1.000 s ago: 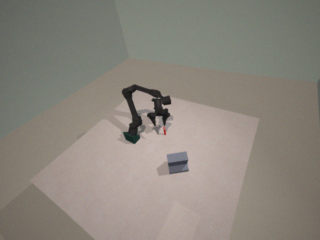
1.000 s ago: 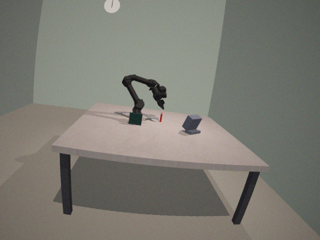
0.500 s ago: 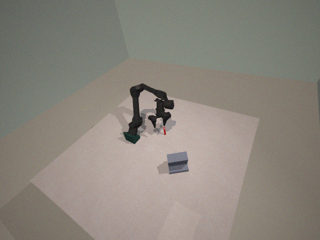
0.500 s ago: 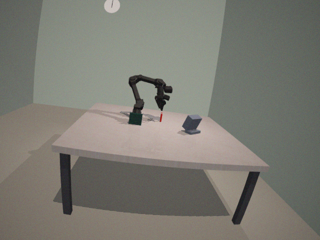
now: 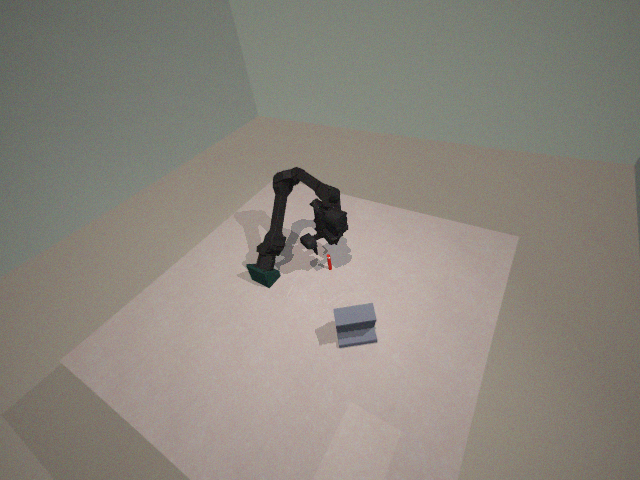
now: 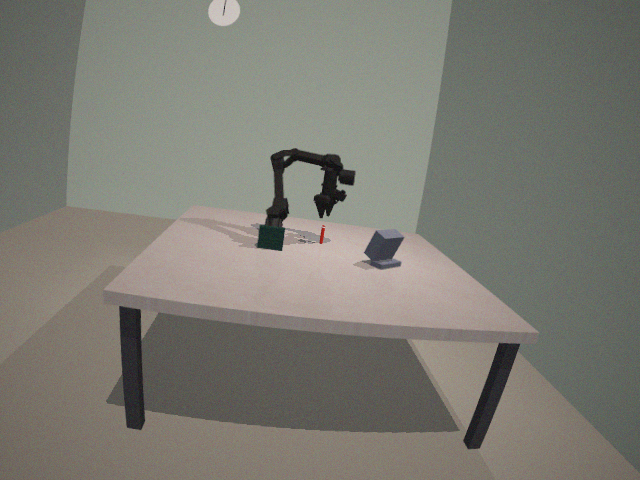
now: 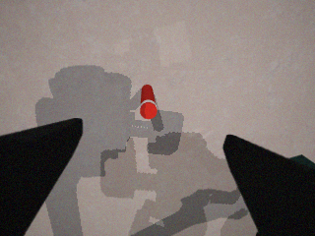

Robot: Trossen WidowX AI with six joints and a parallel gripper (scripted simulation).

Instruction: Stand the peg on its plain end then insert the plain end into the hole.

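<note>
My gripper tip is now 60 mm above the red peg. Also, from my gripper tip: low foot 230 mm ahead, 250 mm to the right, 110 mm below; grey sloped panel 210 mm ahead, 230 mm to the right, 40 mm below.
</note>
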